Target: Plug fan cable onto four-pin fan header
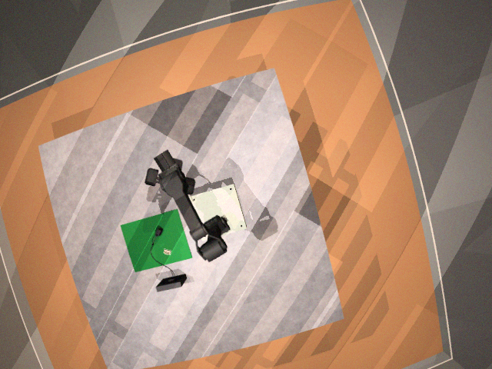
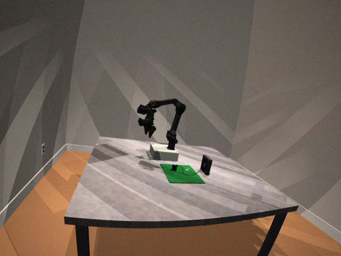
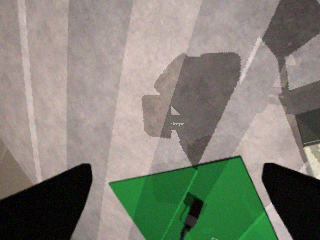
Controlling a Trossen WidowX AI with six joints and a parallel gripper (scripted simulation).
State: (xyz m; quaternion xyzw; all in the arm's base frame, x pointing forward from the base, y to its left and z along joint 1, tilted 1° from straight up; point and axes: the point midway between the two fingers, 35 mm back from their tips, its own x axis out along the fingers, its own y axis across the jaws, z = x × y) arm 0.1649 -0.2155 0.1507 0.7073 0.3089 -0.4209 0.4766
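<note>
The black plug lies 120 mm ahead of my gripper tip, 210 mm to the left of it and 180 mm below it. Also, from my gripper tip: board: 150 mm ahead, 260 mm to the left, 210 mm below; white four-pin header: 100 mm ahead, 320 mm to the left, 200 mm below; fan: 90 mm ahead, 450 mm to the left, 140 mm below.
</note>
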